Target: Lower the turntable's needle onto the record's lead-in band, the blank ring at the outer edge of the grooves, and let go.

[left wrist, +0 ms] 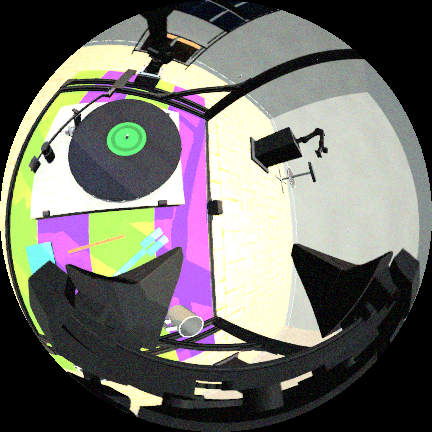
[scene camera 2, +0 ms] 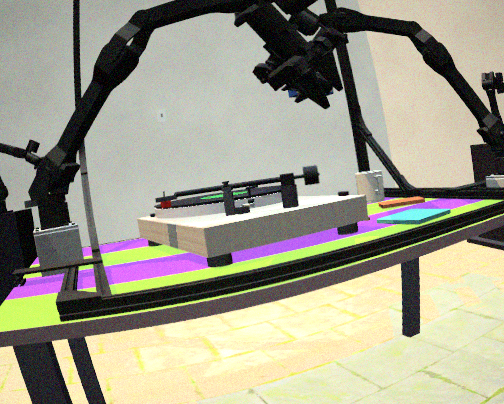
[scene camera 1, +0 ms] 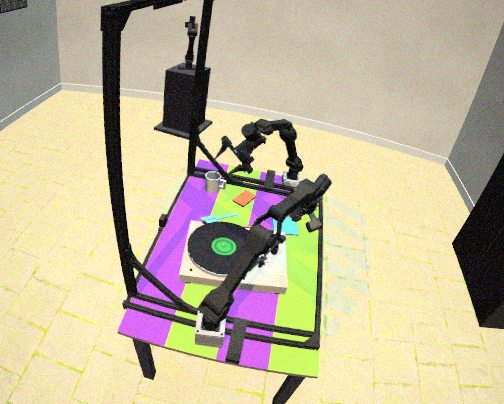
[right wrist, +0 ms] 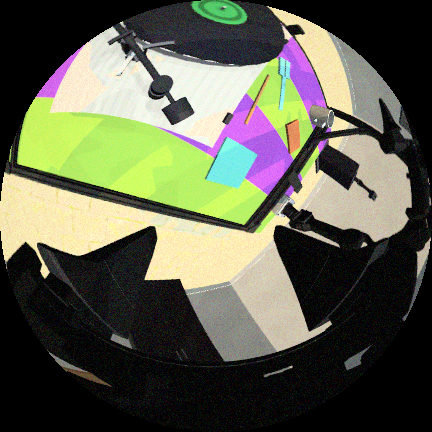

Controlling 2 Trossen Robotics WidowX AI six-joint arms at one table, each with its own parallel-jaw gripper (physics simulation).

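Places are measured from the left arm's base along level axes (x ahead, y left, z up), in metres.
Where they show: left gripper, between the fingertips: point(left wrist: 239, 252) point(scene camera 2: 289, 92) point(scene camera 1: 220, 167); right gripper, between the fingertips: point(scene camera 2: 335, 98) point(scene camera 1: 304, 214) point(right wrist: 215, 232); left arm's base, origin of its link: point(scene camera 1: 292, 176) point(right wrist: 286, 208); right arm's base, origin of its link: point(left wrist: 151, 70) point(scene camera 2: 54, 226) point(scene camera 1: 210, 323).
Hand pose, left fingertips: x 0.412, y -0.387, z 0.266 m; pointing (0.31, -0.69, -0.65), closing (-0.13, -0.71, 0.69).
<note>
Each offset is from my left fingertips to the centre of the thing. "spot": to the spot under its first point.
A black record {dy +0.057, dx +0.236, dz -0.223 m} point(scene camera 1: 205, 252) point(left wrist: 100, 170) point(right wrist: 220, 42) with a green label lies on the pale turntable {dy +0.109, dx +0.244, dz -0.249 m} point(scene camera 1: 272, 276) point(scene camera 2: 280, 235) point(left wrist: 55, 195) point(right wrist: 210, 95). Its tonearm {dy +0.218, dx +0.286, dz -0.203 m} point(scene camera 2: 210, 190) point(left wrist: 89, 103) point(right wrist: 145, 65) runs beside the record, the head end just past the record's edge in the left wrist view. A red part shows at the head in scene camera 2; the needle is too small to make out. My left gripper point(scene camera 1: 223, 166) point(left wrist: 239, 252) is open and empty, high near the mug end. My right gripper point(scene camera 1: 305, 223) point(right wrist: 215, 232) is open and empty, above and beyond the counterweight {dy +0.292, dx +0.175, dz -0.200 m} point(scene camera 2: 311, 175) point(right wrist: 178, 111).
A mug {dy -0.030, dx -0.256, dz -0.267 m} point(scene camera 1: 212, 182) point(scene camera 2: 369, 185) point(right wrist: 320, 116), an orange block {dy +0.133, dx -0.212, dz -0.309 m} point(scene camera 1: 244, 198) point(scene camera 2: 401, 202), a cyan square {spot: dy +0.334, dx -0.032, dz -0.305 m} point(right wrist: 232, 162) and a cyan tool {dy +0.026, dx -0.041, dz -0.311 m} point(scene camera 1: 220, 218) point(right wrist: 284, 75) lie beyond the turntable. My right arm crosses over the turntable in scene camera 1. Black frame rails edge the table.
</note>
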